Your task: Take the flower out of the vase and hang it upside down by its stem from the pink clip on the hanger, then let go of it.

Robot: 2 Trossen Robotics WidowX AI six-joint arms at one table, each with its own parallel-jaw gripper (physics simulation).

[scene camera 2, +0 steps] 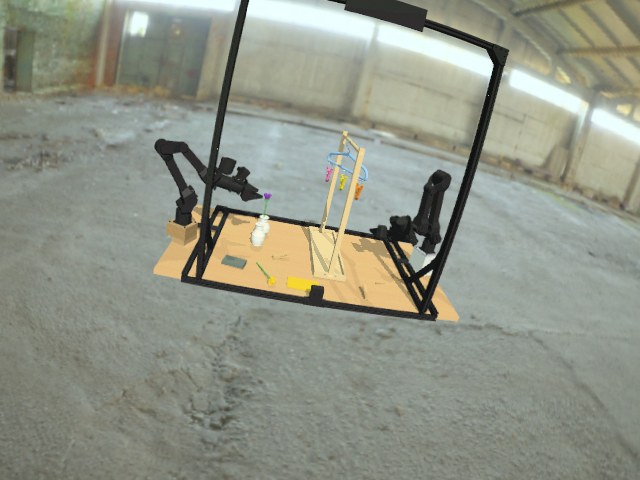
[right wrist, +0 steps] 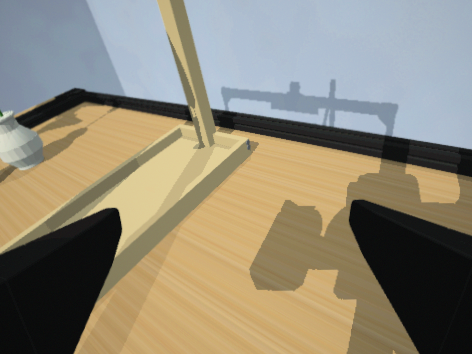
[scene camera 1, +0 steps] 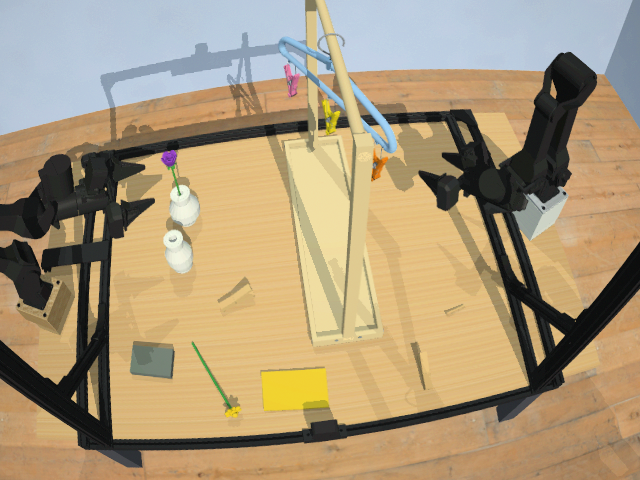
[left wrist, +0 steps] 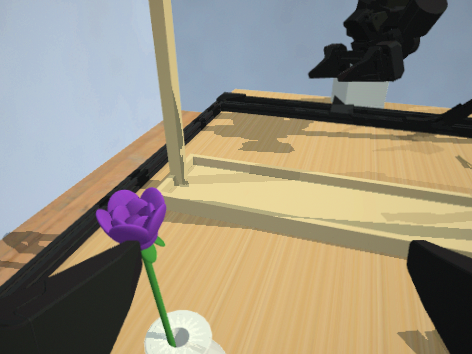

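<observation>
The purple flower stands bloom up, its green stem in a white vase. My left gripper is open and empty. In the left wrist view the bloom is by the tip of the finger at the picture's left, and the stem slants down to the vase's mouth. The pink clip hangs from the end of the blue hanger at the picture's left. My right gripper is open and empty, to the right of the rack.
The wooden rack stands mid-table. Yellow and orange clips hang from the hanger. An empty white vase stands before the flower's vase. A yellow flower, grey block and yellow sheet lie in front.
</observation>
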